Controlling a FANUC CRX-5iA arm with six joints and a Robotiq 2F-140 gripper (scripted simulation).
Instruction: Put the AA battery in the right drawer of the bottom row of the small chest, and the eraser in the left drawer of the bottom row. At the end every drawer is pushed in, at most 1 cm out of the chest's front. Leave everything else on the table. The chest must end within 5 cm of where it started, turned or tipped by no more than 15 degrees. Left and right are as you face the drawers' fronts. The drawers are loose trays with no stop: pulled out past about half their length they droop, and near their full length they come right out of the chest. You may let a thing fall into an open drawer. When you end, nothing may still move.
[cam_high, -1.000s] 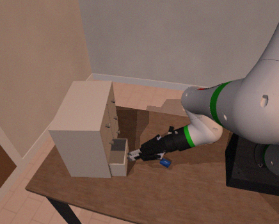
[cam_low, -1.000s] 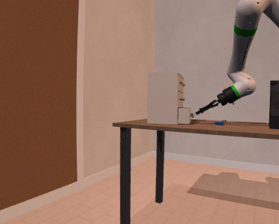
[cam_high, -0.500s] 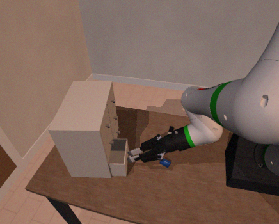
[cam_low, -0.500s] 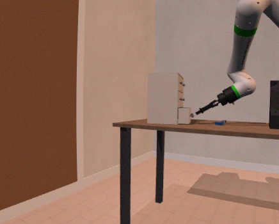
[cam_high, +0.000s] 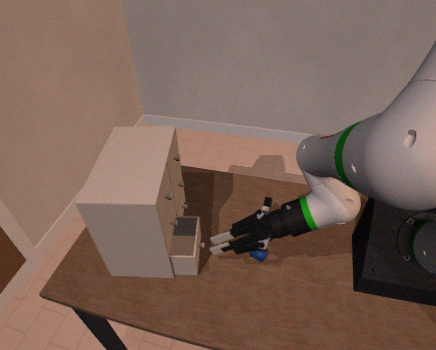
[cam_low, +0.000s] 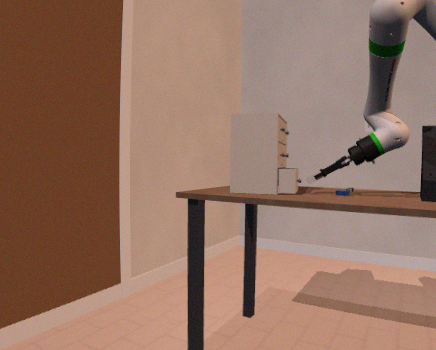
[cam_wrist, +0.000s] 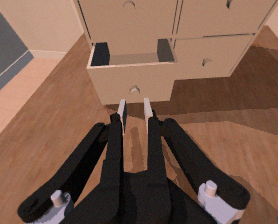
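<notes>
My gripper is now 230 mm to the left of the eraser, 110 mm past it and 60 mm above it. Round my hand: orange AA battery (240 mm ahead, 90 mm to the right, 50 mm below); then blue AA battery (100 mm behind, 60 mm below, 20 mm to the right).
</notes>
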